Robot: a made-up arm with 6 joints.
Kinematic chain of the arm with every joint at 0, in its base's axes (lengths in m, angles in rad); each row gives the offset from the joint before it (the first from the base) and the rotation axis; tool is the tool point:
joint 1: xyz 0 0 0.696 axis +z
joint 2: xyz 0.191 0 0 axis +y
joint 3: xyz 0 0 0.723 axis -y
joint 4: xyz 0 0 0.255 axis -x
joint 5: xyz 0.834 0 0 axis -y
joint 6: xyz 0.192 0 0 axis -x
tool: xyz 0 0 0
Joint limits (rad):
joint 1: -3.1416..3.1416
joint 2: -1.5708..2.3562
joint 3: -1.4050..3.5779
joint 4: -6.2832..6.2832
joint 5: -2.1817..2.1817
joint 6: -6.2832..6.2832
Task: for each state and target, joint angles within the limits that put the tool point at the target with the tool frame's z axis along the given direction. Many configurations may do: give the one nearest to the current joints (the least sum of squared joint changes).
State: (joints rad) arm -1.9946 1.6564 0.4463 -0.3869 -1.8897 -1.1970
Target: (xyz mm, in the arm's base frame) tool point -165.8 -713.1 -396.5 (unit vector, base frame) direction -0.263 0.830 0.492
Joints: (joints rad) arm -2.0121 1.9822 0.0613 -0.9563 -1.7381 -1.8201
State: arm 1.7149 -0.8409 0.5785 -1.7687 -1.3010 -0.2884
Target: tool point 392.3 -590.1 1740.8 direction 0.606 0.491 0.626
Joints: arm 2.3238 -1.5052 0.0005 -1.3842 -0.6709 -0.0493
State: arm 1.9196 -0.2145 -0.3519 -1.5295 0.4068 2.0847
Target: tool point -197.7 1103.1 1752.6 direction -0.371 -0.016 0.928
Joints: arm 1.8113 -0.0843 -0.0024 -1.5822 0.3775 1.9857
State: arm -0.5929 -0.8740 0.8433 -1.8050 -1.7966 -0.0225
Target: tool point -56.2 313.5 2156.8 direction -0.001 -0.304 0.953
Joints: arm -0.7700 -0.7194 0.5080 -1.7229 -1.3692 0.1546
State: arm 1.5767 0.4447 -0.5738 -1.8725 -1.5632 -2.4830
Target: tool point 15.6 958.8 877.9 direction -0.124 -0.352 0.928
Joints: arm 1.3648 0.0227 -0.9656 -1.8945 -1.4579 -3.3178
